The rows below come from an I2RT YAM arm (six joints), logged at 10 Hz.
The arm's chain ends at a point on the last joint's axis. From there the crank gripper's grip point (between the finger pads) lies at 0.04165 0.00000 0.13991 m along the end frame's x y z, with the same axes.
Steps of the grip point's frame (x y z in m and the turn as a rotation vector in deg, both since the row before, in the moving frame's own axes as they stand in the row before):
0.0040 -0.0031 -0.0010 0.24 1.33 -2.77
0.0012 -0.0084 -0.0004 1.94 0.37 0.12
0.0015 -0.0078 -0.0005 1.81 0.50 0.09
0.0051 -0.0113 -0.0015 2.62 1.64 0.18
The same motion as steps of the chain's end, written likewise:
0.0008 -0.0004 0.0000 0.24 1.33 -2.77
0.0003 -0.0038 0.0000 1.94 0.37 0.12
0.0003 -0.0035 -0.0001 1.81 0.50 0.09
0.0011 -0.0051 -0.0001 2.62 1.64 0.18

